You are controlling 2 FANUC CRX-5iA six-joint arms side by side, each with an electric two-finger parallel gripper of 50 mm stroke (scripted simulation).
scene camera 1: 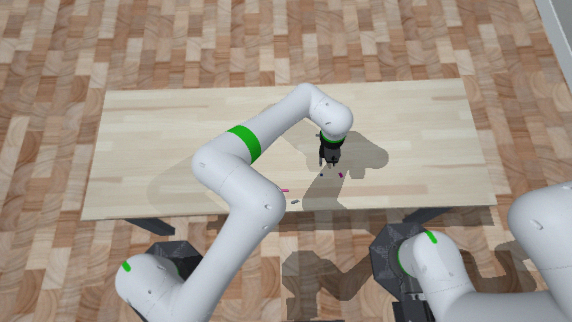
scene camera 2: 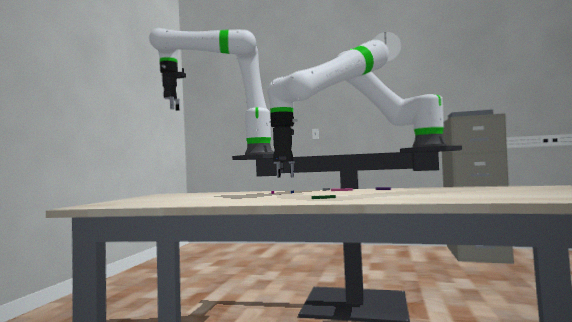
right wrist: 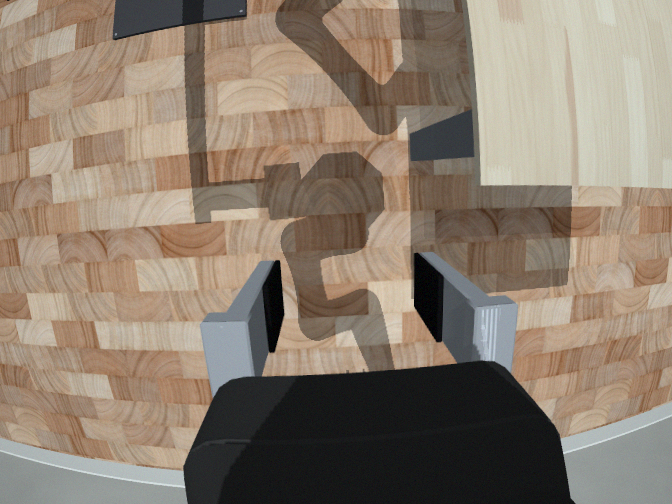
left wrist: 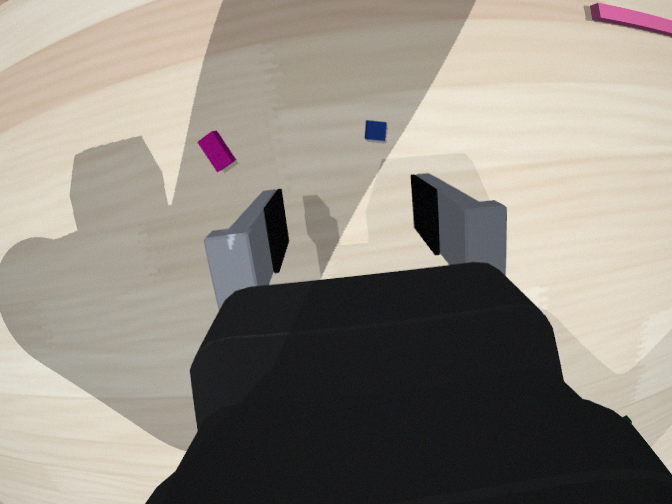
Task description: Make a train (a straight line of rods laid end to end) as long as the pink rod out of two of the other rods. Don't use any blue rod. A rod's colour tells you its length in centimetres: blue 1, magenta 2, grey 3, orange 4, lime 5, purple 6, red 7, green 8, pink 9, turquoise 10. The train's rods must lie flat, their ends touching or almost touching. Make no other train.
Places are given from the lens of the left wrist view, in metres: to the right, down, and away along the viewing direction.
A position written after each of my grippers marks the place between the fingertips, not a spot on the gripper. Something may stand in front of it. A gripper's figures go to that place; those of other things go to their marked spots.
my left gripper [left wrist: 349, 208]: 0.01, -0.02, 0.16
magenta rod [left wrist: 213, 146]: -0.07, -0.06, 0.21
